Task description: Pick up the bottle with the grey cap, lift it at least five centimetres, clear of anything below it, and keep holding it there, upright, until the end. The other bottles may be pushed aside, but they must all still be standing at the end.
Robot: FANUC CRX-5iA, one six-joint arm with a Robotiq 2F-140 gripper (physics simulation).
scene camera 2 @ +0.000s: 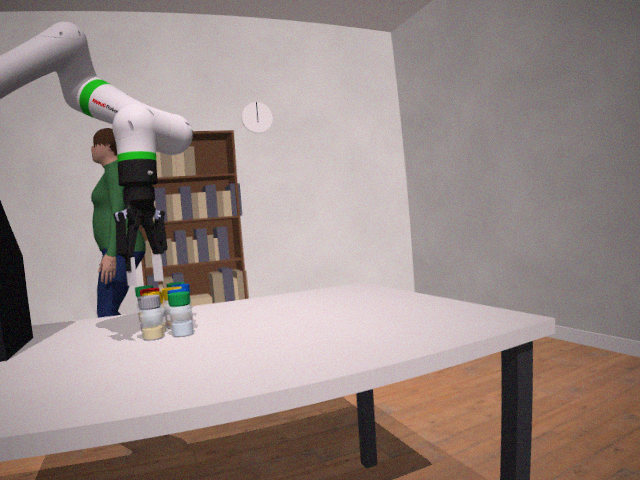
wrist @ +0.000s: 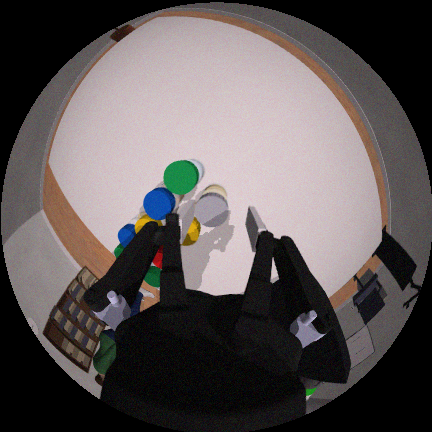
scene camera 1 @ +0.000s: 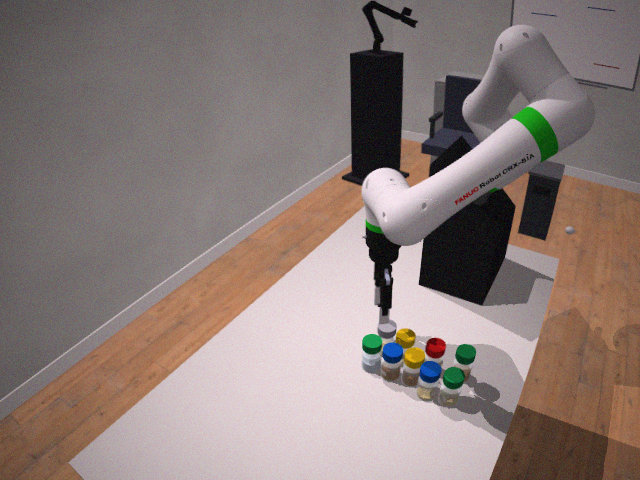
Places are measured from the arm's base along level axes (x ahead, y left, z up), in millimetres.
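Pixels of known places: gripper, fingertip midpoint: (scene camera 2: pixel 146 283) (wrist: pixel 220 211) (scene camera 1: pixel 381 313); arm's base, origin of the base link: (wrist: pixel 314 368).
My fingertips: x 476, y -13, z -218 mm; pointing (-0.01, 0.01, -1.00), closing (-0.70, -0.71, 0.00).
Observation:
For each thing: its top centre in the pictures, then the offset to it from my fingertips. Level surfaces: height alone.
- bottle with the grey cap, middle of its top: (wrist: pixel 210 211) (scene camera 2: pixel 148 296) (scene camera 1: pixel 387 325) dx -2, dy +21, dz -35 mm
- green-capped bottle, middle of its top: (wrist: pixel 178 177) (scene camera 2: pixel 178 293) (scene camera 1: pixel 372 340) dx +72, dy +25, dz -35 mm
- table, its level: dz -140 mm
The bottle with the grey cap (scene camera 1: pixel 386 329) (scene camera 2: pixel 150 302) (wrist: pixel 212 209) stands upright on the white table at the group's corner. My gripper (scene camera 1: pixel 383 315) (scene camera 2: pixel 145 280) (wrist: pixel 220 211) is open and empty, with its fingertips above cap height. In the wrist view, the grey cap shows just ahead of the gap, nearer the left finger. A green-capped bottle (scene camera 1: pixel 372 345) (scene camera 2: pixel 179 299) (wrist: pixel 181 177), a blue-capped one (scene camera 1: pixel 392 353) (wrist: pixel 159 203) and a yellow-capped one (scene camera 1: pixel 405 338) (wrist: pixel 192 231) stand close by. The left finger partly hides the yellow cap in the wrist view.
Further bottles stand in the group: yellow (scene camera 1: pixel 414 357), red (scene camera 1: pixel 435 347), blue (scene camera 1: pixel 430 371) and two green-capped ones (scene camera 1: pixel 465 354) (scene camera 1: pixel 453 377). The robot's black pedestal (scene camera 1: pixel 460 253) stands behind them. A person (scene camera 2: pixel 105 206) and a bookshelf (scene camera 2: pixel 237 227) are beyond the table (scene camera 2: pixel 336 351).

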